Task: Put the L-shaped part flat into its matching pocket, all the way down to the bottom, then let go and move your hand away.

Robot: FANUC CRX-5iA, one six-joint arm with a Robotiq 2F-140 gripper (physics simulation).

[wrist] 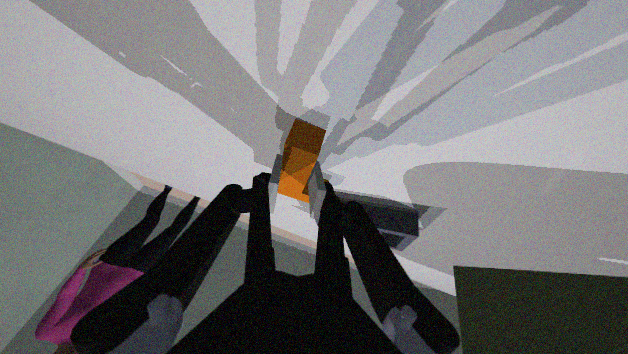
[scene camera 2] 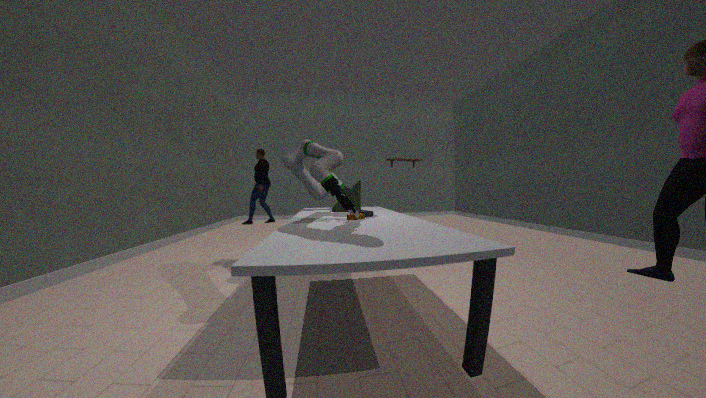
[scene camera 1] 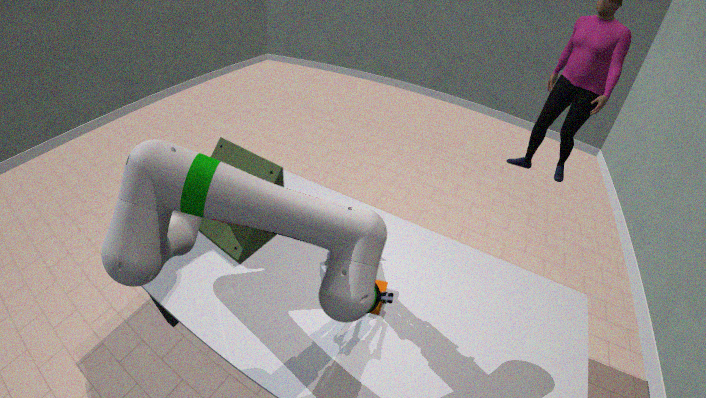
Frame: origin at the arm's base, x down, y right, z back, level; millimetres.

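Where they show: gripper, fingertip midpoint: point(wrist: 296, 169) point(scene camera 2: 357, 217).
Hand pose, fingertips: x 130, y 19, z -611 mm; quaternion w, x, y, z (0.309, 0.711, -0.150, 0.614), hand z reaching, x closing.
Note:
After its pixels a point has its place.
The orange L-shaped part point(scene camera 1: 382, 286) @(x 112, y -4, z -608 mm) point(scene camera 2: 355, 217) @(x 129, y 36, z -629 mm) point(wrist: 306, 137) @(x 126, y 84, z -621 mm) is at table height, with one end reaching out beyond the fingers in the wrist view. My gripper point(wrist: 296, 169) @(x 130, y 19, z -611 mm) point(scene camera 1: 388, 297) @(x 130, y 19, z -611 mm) has its two grey pads against opposite sides of the part and is shut on it. The arm hides some of the part in scene camera 1. A low dark block point(scene camera 2: 369, 213) @(x 119, y -85, z -526 mm) point(wrist: 392, 220) @(x 121, y 17, z -465 mm) sits on the table close beside the part, behind my right finger in the wrist view. Its pocket cannot be made out.
The white table point(scene camera 1: 475, 270) @(x 142, y -243, z -890 mm) point(scene camera 2: 425, 250) @(x 142, y -34, z -1300 mm) carries the green angular arm mount point(scene camera 1: 250, 157) @(x -115, y -112, z -32 mm) point(wrist: 545, 310) @(x 84, y 16, z -162 mm). A person in a pink top point(scene camera 1: 595, 55) point(scene camera 2: 694, 120) stands on the floor beyond the table. A second person in black point(scene camera 2: 261, 172) is at the back left.

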